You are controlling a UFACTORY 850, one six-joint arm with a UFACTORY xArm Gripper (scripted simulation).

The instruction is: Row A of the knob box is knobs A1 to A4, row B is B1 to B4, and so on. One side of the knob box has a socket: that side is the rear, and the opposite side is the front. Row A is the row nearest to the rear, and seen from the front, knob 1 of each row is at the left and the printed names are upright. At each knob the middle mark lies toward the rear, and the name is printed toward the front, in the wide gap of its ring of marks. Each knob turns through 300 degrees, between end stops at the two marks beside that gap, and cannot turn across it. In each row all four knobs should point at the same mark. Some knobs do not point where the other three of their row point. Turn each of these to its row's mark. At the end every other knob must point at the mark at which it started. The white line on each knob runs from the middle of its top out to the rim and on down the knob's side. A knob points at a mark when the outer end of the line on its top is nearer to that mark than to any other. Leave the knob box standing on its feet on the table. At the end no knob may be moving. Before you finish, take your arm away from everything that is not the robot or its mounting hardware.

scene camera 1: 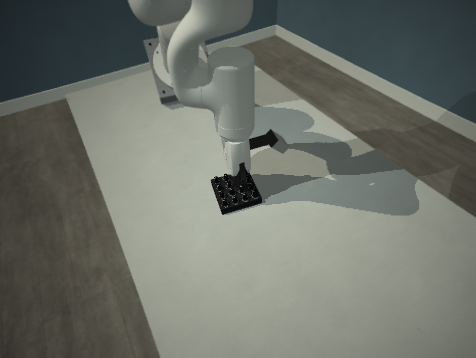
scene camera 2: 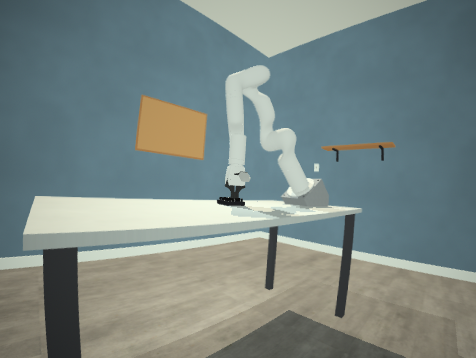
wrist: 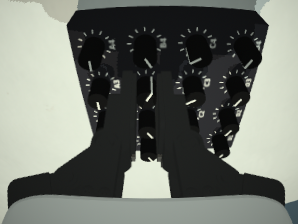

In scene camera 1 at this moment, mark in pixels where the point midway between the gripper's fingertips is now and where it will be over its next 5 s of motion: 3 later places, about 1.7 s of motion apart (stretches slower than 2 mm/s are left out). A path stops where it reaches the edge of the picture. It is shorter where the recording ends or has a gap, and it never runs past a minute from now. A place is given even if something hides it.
My gripper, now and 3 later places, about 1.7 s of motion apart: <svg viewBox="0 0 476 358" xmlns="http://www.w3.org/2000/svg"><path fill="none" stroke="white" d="M238 181L238 172L236 168L238 175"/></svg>
